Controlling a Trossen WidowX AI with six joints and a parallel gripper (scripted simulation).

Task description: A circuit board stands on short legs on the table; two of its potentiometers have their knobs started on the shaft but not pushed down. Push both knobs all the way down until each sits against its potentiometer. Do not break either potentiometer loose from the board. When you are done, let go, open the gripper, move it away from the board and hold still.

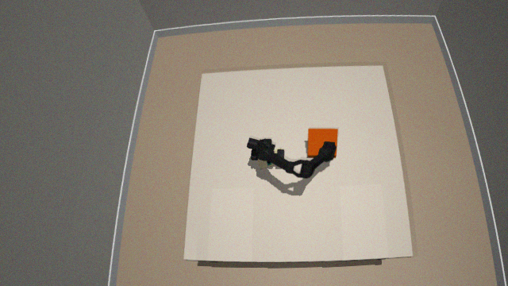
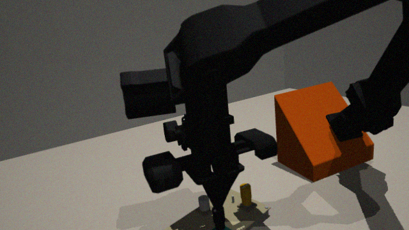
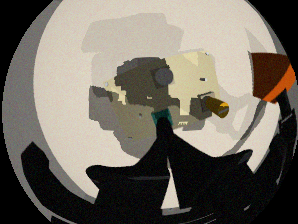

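My gripper tip is 10 mm above the black knob. The rest, counted from my gripper tip: yellow knob 60 mm behind, 30 mm to the right, 10 mm below.
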